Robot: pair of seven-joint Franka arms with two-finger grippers.
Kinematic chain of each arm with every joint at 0, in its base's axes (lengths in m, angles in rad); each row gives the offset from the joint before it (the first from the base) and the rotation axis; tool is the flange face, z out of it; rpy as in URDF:
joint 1: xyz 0 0 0.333 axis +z
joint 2: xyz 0 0 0 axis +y
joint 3: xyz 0 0 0.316 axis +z
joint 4: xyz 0.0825 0 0 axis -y
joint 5: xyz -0.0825 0 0.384 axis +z
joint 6: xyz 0 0 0 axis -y
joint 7: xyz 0.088 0 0 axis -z
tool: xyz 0 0 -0.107 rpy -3.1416 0 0
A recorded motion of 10 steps. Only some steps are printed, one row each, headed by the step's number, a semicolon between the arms.
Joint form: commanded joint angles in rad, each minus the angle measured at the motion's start. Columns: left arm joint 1, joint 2, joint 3, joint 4, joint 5, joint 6, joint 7; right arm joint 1, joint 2, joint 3, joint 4, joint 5, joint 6, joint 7.
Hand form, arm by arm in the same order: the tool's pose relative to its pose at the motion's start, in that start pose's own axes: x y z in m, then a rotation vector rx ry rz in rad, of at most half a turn. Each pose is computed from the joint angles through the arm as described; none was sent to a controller.
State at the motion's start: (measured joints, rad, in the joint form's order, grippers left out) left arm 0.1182 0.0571 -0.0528 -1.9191 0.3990 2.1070 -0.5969; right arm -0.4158 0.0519 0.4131 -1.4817 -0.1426 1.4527 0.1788
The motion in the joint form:
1: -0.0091 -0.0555 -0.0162 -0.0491 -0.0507 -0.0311 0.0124; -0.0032 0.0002 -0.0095 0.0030 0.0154 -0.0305 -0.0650
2: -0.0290 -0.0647 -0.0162 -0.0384 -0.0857 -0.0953 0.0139; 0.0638 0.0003 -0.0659 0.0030 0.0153 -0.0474 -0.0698
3: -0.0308 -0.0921 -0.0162 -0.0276 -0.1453 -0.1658 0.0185; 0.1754 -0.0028 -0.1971 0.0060 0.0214 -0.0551 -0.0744
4: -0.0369 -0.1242 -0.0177 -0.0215 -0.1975 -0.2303 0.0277; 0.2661 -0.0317 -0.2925 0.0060 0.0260 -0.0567 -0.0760
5: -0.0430 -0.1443 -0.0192 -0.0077 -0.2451 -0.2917 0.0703; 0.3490 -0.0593 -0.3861 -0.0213 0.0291 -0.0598 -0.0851
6: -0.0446 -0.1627 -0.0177 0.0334 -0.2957 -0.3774 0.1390; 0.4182 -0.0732 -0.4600 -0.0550 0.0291 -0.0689 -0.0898
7: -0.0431 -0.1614 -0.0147 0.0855 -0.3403 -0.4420 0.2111; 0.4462 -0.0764 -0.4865 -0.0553 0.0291 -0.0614 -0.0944
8: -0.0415 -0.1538 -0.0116 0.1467 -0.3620 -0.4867 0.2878; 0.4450 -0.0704 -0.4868 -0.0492 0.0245 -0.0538 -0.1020
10: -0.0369 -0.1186 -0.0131 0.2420 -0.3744 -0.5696 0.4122; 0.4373 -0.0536 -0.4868 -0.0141 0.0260 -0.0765 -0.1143
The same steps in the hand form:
1: -0.0215 0.0045 -0.0124 -0.0255 -0.0377 0.0094; -0.0025 0.0057 0.0023 0.0116 -0.0314 -0.0541
2: -0.0295 0.0100 -0.0206 -0.0275 -0.0866 0.0088; -0.0049 -0.0007 0.0035 0.0056 -0.0475 -0.0694
3: -0.0357 0.0043 -0.0352 -0.0484 -0.1418 -0.0183; -0.0051 0.0075 0.0031 0.0057 -0.0533 -0.0545
4: -0.0444 0.0011 -0.0521 -0.0712 -0.1876 -0.0277; -0.0146 0.0105 -0.0114 0.0065 -0.0276 -0.0482
5: -0.0514 0.0001 -0.0663 -0.0971 -0.2312 0.0030; -0.0230 0.0167 -0.0123 0.0074 -0.0319 -0.0470
6: -0.0541 -0.0060 -0.0888 -0.1315 -0.2744 0.0527; -0.0277 0.0192 -0.0030 0.0054 -0.0612 -0.0496
7: -0.0512 -0.0101 -0.1066 -0.1732 -0.3028 0.1076; -0.0280 0.0189 -0.0051 0.0074 -0.0508 -0.0554
8: -0.0436 -0.0148 -0.1260 -0.2075 -0.2979 0.1713; -0.0251 0.0197 -0.0054 0.0036 -0.0427 -0.0607
10: -0.0330 -0.0177 -0.1430 -0.2320 -0.3121 0.2912; -0.0222 0.0237 -0.0104 0.0047 -0.0482 -0.0634

